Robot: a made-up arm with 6 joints. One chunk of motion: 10 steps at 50 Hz.
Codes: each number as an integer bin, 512 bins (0 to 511) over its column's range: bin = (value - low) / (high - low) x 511, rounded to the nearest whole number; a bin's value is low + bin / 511 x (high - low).
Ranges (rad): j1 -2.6..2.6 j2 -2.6..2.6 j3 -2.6..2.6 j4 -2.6..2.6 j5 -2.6..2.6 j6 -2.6..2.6
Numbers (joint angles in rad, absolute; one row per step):
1: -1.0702 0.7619 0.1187 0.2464 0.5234 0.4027
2: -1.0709 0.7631 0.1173 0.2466 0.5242 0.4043
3: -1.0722 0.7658 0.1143 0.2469 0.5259 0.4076
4: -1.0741 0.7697 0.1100 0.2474 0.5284 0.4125
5: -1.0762 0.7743 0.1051 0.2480 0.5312 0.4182
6: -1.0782 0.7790 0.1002 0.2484 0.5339 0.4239
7: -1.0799 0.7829 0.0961 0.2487 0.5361 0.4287
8: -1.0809 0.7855 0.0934 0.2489 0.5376 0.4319
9: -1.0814 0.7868 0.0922 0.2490 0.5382 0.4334
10: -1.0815 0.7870 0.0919 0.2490 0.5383 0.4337
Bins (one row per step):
1: 150 330 267 280 307 295
2: 150 330 267 280 307 295
3: 150 331 267 280 307 296
4: 150 331 266 280 307 296
5: 150 332 266 280 308 297
6: 150 332 265 280 308 297
7: 149 332 265 280 308 298
8: 149 333 265 280 308 298
9: 149 333 265 280 308 298
10: 149 333 265 280 308 298

